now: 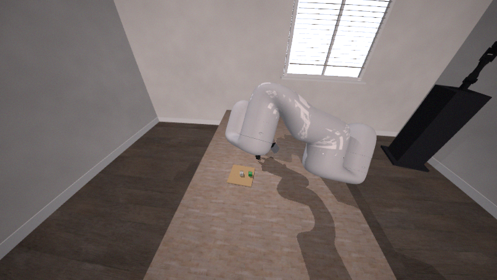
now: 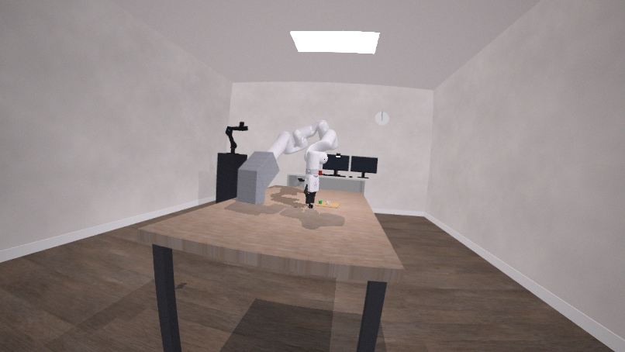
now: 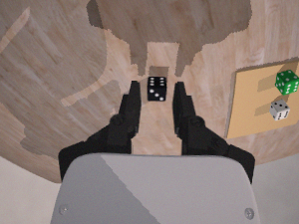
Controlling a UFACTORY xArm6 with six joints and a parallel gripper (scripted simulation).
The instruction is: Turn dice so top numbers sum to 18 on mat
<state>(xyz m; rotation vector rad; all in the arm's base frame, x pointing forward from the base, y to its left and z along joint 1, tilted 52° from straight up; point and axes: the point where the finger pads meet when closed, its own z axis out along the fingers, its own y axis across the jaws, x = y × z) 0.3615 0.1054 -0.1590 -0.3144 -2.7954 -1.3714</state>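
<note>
Now: hand 40 mm above the black die and 10 mm short of it. Round my hand: mat (170 mm to the left, 60 mm ahead, 40 mm below); then white die (170 mm to the left, 60 mm ahead, 30 mm below); then green die (150 mm to the left, 30 mm below, 10 mm ahead).
</note>
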